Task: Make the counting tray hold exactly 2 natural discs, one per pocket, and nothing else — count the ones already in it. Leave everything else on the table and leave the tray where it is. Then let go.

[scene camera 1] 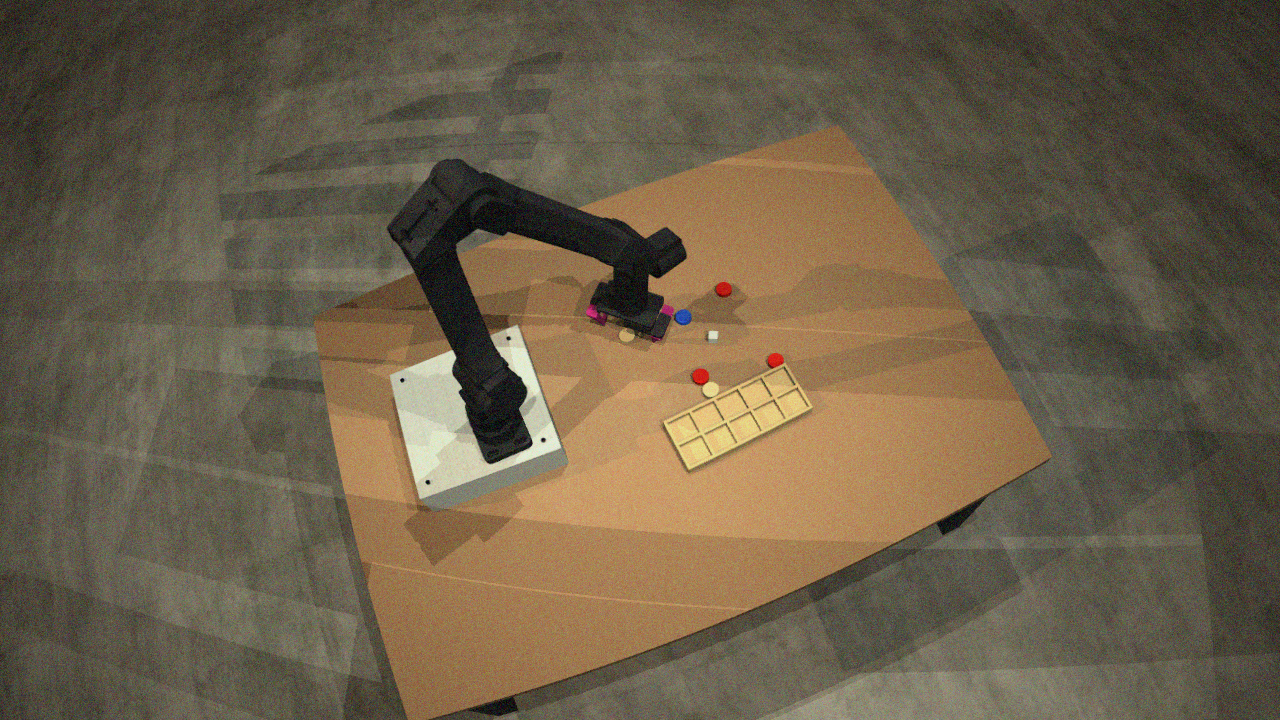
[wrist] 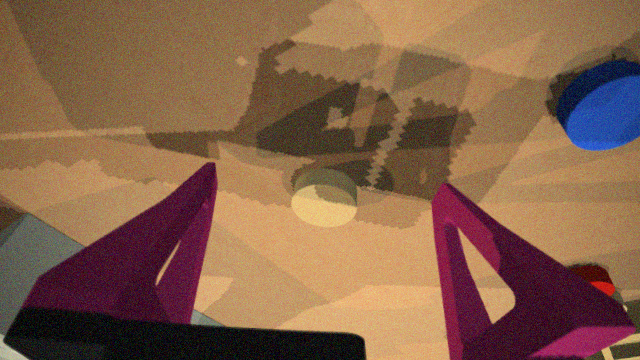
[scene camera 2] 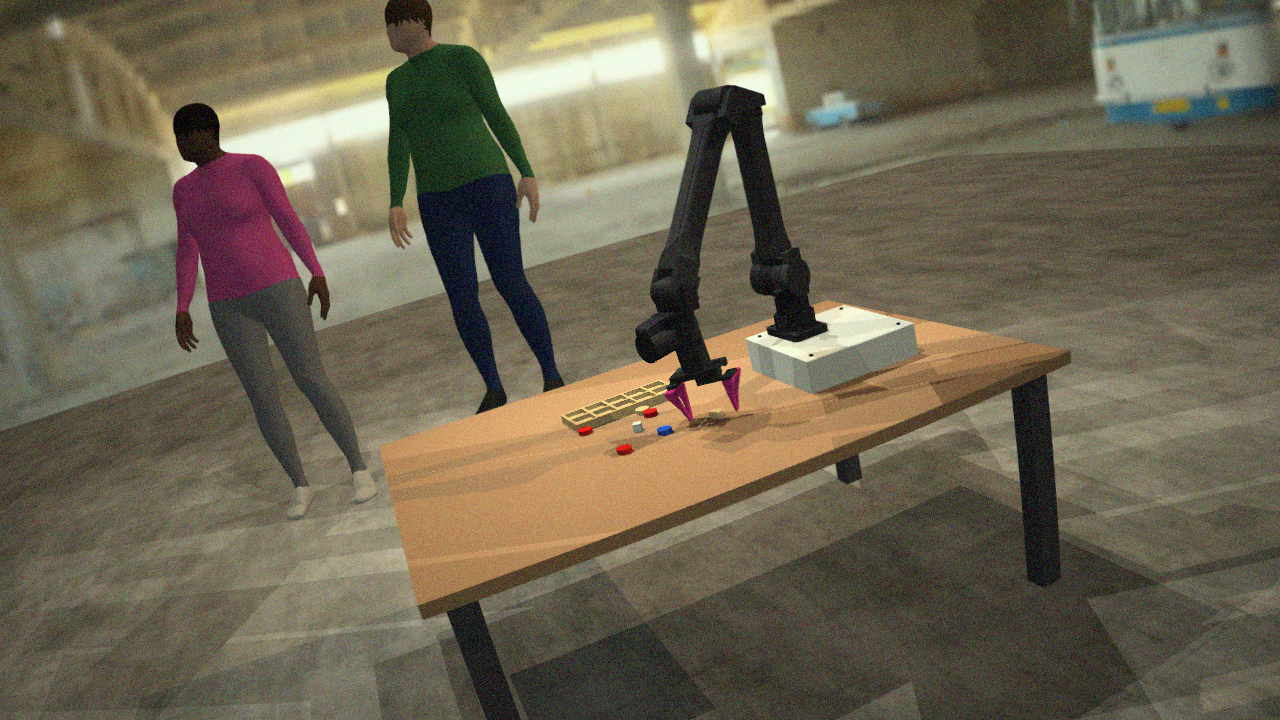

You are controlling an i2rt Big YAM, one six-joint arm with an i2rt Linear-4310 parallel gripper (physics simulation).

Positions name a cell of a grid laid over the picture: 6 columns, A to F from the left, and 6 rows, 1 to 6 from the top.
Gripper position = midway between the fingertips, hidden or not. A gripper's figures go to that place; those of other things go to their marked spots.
Scene:
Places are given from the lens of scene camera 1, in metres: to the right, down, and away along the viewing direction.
gripper (scene camera 1: C3): -0.02, -0.05, 1.48
counting tray (scene camera 1: D4): 0.14, 0.11, 1.36

